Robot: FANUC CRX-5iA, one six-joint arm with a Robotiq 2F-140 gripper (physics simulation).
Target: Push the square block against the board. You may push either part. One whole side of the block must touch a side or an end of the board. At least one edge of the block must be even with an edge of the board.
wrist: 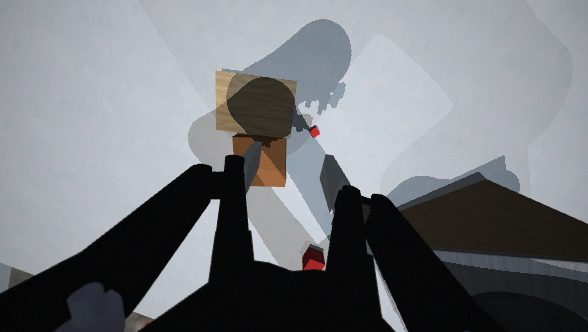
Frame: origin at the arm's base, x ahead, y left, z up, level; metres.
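Seen in the pictures: gripper, between the fingertips: (291,160); arm's base, origin of its link: (521,322).
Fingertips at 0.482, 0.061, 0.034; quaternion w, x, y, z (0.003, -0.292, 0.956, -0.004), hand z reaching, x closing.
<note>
Offsets run from my fingertips to a thing's top centre, as dx, dy, dz. Level surfaces: height alone.
The board {+0.079, +0.018, -0.181} (222,102) is a light wood rectangle, partly under a dark shadow, at the upper middle of the wrist view. The orange-brown square block {+0.001, +0.093, -0.181} (274,170) is at its lower long side in the view. A thin dark strip shows between them, and I cannot tell whether they touch. The block's right edge is slightly left of the board's lower right corner; its left edge is clearly inside the board's left edge. My gripper (291,160) is part open and empty. Its left finger hides part of the block; its right finger stands apart to the right.
A small red cube {-0.034, -0.025, -0.193} (314,131) lies right of the board. A larger red block {-0.262, +0.195, -0.169} (314,259) shows low between the finger linkages, partly hidden. A large object with a dark brown top (490,220) stands at the right. Shadows cross the pale surface {dz -0.209} (75,125).
</note>
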